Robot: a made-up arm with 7 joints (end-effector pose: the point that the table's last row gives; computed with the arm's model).
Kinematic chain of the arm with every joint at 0, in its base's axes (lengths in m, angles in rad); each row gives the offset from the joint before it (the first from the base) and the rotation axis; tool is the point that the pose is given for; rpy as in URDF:
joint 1: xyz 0 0 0.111 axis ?
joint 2: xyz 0 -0.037 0.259 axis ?
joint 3: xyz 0 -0.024 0.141 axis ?
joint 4: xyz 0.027 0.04 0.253 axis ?
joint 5: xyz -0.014 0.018 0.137 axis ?
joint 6: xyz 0 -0.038 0.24 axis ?
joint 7: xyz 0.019 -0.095 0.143 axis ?
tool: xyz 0 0 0 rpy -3.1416 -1.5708 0
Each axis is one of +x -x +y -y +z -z.
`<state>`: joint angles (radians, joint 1 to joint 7).
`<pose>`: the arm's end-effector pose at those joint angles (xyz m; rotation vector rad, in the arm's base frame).
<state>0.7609 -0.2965 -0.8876 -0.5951 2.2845 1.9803 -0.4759</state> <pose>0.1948 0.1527 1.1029 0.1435 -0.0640 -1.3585</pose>
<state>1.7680 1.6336 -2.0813 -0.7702 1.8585 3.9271 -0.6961</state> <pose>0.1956 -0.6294 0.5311 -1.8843 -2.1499 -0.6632</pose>
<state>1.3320 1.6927 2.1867 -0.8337 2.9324 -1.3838 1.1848</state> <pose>0.3224 -0.6516 0.3224 -1.8571 0.5041 0.7410</pose>
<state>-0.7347 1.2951 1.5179 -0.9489 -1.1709 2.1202 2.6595</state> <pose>-0.5991 0.0087 0.3461 0.6177 -1.8988 -0.0127</pose>
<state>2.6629 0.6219 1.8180 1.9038 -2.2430 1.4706 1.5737</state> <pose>0.2664 -0.4643 0.4027 1.7636 -0.6784 -0.1897</pose>
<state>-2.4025 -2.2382 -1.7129 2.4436 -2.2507 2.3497 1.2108</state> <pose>-0.2564 0.2252 0.0936 -0.4262 1.5033 1.0614</pose>
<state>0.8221 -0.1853 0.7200 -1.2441 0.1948 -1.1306 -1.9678</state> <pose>0.1675 -0.2743 1.0658 -0.5099 2.0040 1.9796</pose>
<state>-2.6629 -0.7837 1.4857 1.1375 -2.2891 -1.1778 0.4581</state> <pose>-0.3456 -0.4698 0.9142 0.0486 -2.1189 -1.4339</pose>
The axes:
joint 1: +z
joint 2: -y
joint 3: +z
joint 4: +y
joint 5: +z
joint 6: -y
joint 7: +x

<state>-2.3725 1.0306 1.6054 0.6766 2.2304 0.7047 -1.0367</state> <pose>0.7296 0.1726 0.6478 -1.8821 -0.8555 -1.7615</pose>
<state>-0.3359 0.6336 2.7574 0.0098 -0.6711 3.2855 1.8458</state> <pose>-0.3046 0.0619 0.9226 1.3619 -0.4698 0.8284</pose>
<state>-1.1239 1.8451 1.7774 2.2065 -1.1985 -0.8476 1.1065</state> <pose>0.2786 0.3474 0.3233 -0.5149 -0.7091 0.8210</pose>
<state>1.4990 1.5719 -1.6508 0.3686 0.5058 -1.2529 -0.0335</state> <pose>0.3442 -0.7342 0.3527 -1.3862 -0.3109 -0.3584</pose>
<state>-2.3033 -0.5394 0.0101 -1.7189 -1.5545 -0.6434 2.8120</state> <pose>0.1006 0.2770 0.7427 1.8573 -1.0504 -1.5687</pose>
